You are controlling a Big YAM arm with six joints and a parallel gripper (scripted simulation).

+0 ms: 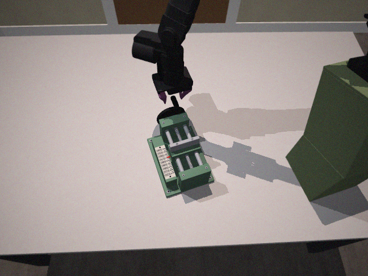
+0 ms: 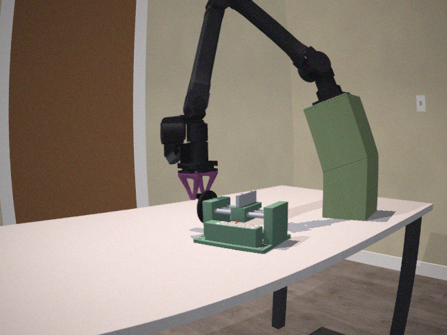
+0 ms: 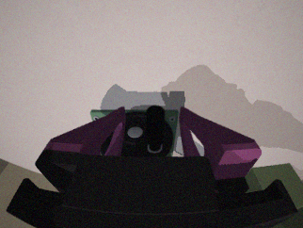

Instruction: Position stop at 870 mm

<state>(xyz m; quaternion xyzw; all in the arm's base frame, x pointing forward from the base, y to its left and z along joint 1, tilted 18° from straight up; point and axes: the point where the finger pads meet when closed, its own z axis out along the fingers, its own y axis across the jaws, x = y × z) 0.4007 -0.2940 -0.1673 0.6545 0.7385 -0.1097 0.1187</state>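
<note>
Right now the black handwheel handle is 1 cm to the left of my hand. From my hand the other things lie so: grey stop carriage 17 cm to the left, 1 cm below, 1 cm ahead; black handwheel 3 cm to the left, 1 cm below.
</note>
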